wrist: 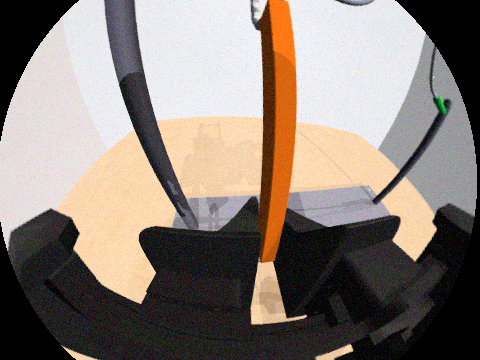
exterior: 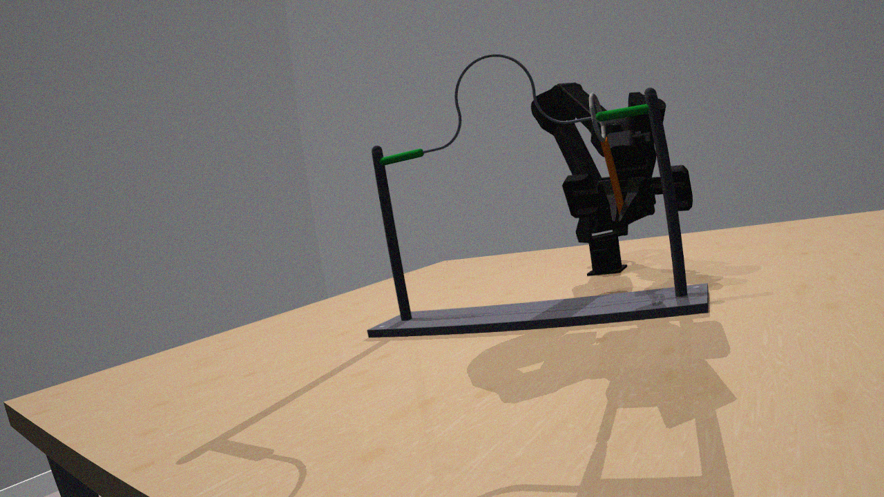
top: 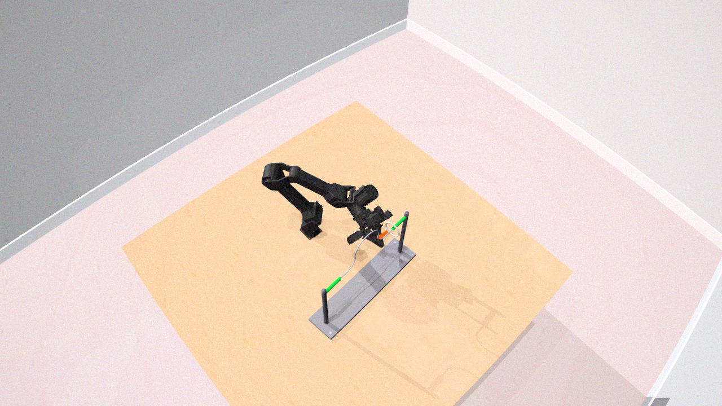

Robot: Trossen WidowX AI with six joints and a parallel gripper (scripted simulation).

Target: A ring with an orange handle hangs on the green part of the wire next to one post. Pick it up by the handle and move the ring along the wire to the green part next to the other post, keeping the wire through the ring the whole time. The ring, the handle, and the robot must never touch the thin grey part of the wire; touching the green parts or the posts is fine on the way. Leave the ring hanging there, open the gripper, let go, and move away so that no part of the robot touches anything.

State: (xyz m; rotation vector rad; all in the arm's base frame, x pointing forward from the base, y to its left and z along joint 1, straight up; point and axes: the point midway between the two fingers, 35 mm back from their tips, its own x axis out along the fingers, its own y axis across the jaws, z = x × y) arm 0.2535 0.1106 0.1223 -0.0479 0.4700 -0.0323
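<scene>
The ring with orange handle lies 10 mm ahead of my gripper tip and 100 mm above it.
</scene>
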